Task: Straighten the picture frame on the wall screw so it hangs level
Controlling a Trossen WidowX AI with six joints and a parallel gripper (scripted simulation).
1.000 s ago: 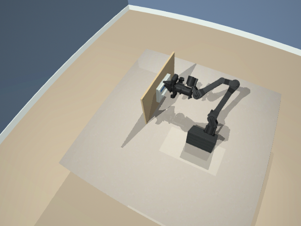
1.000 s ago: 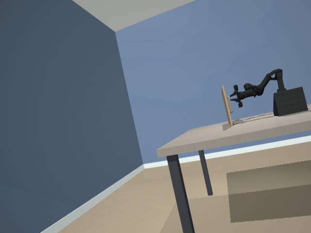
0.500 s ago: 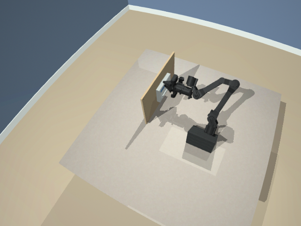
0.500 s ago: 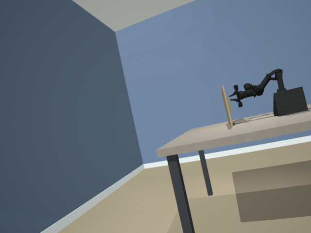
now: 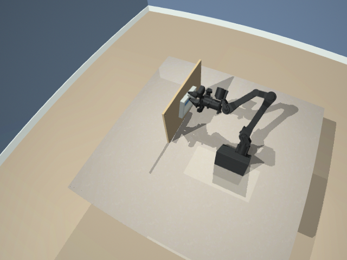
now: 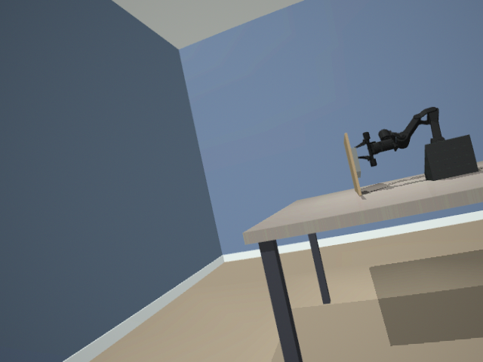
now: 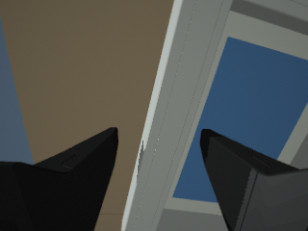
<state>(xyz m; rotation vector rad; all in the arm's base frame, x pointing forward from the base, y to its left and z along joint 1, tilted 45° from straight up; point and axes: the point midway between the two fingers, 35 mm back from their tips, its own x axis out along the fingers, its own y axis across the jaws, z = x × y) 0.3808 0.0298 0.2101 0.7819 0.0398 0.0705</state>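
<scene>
Now: the picture frame 1 cm ahead of my gripper tip and 6 cm below it. Round my gripper tip: board 2 cm ahead, 1 cm to the left, 6 cm below.
</scene>
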